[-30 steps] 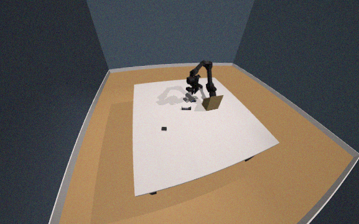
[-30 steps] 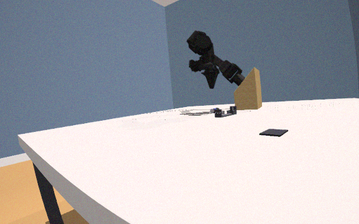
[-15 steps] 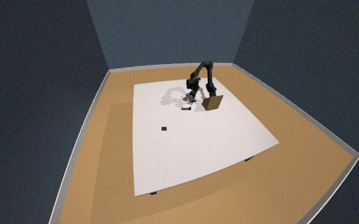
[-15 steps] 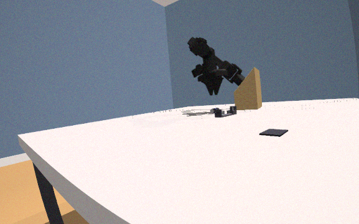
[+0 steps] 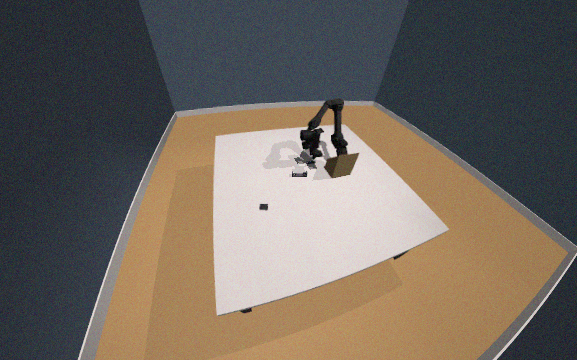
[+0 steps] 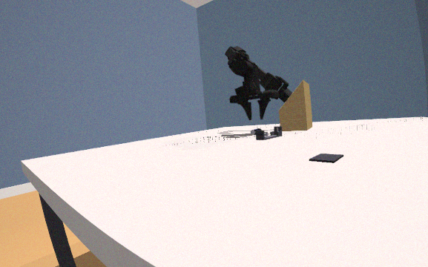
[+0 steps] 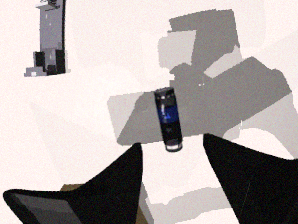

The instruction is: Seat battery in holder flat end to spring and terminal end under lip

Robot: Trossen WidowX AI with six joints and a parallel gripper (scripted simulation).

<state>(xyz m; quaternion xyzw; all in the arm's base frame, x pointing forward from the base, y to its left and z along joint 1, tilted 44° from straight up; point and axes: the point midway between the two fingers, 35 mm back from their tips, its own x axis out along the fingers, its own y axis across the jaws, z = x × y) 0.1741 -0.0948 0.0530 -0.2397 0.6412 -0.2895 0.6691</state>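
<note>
Now: the battery 40 mm below my gripper tip. Also, from my gripper tip: flat black square: 400 mm ahead, 290 mm to the left, 50 mm below.
</note>
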